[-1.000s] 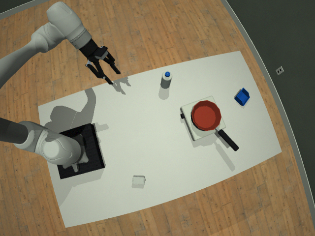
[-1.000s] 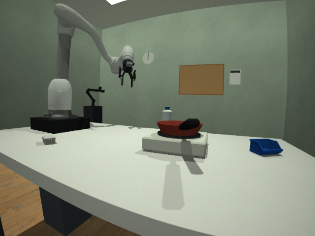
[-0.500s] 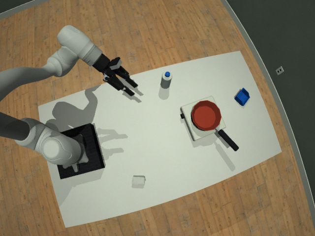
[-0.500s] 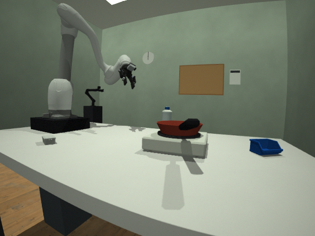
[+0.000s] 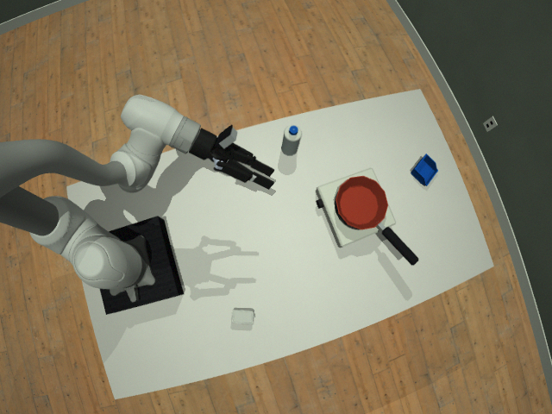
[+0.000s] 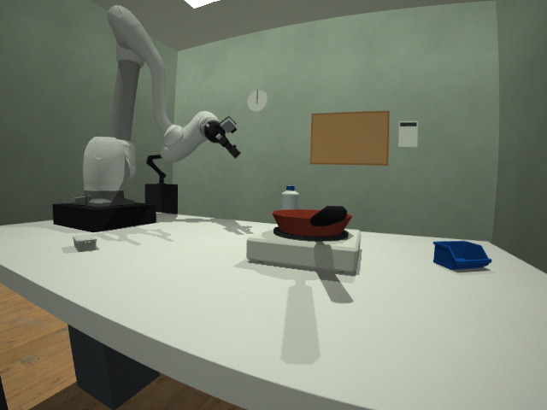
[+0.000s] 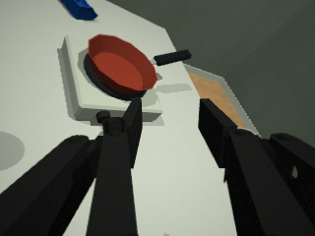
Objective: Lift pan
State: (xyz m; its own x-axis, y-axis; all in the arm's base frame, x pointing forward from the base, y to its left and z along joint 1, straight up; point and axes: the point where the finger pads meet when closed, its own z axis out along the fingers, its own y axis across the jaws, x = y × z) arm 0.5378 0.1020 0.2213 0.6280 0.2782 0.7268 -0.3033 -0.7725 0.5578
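Right now the red pan is 350 mm ahead of my hand, 200 mm to the right of it and 200 mm below it. Round my hand: blue bin (690 mm ahead, 80 mm to the right, 280 mm below); then hot plate (310 mm ahead, 140 mm to the right, 270 mm below); then small grey box (200 mm behind, 390 mm to the right, 280 mm below).
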